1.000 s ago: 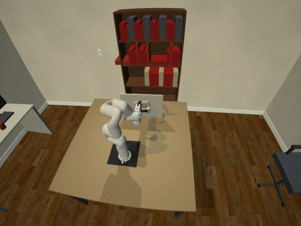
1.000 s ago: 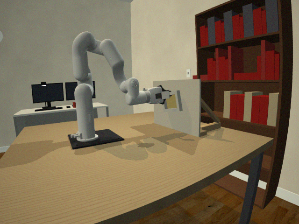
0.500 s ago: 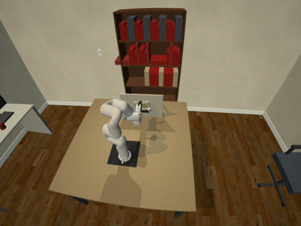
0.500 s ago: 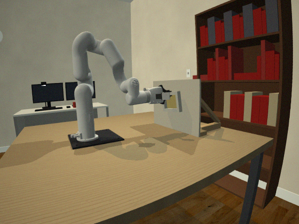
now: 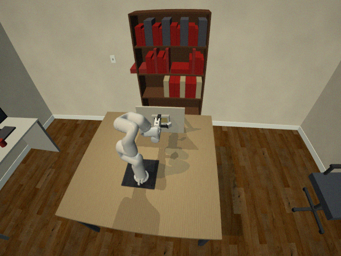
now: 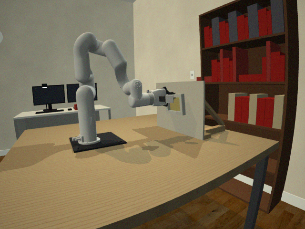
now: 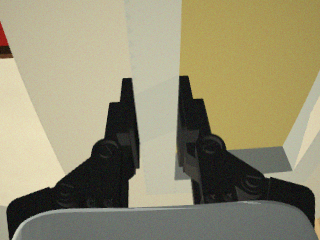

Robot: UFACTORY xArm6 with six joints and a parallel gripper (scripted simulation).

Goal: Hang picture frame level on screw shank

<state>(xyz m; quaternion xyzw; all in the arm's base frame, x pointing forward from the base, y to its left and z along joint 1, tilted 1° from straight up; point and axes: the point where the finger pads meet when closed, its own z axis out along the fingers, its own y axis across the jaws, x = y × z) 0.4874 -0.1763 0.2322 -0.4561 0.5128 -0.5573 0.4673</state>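
Now: hand 20 mm short of the picture frame, 10 mm to the left of it and 50 mm above it. Also, from my hand: grey wall board (40 mm ahead, 10 mm to the right, 80 mm below).
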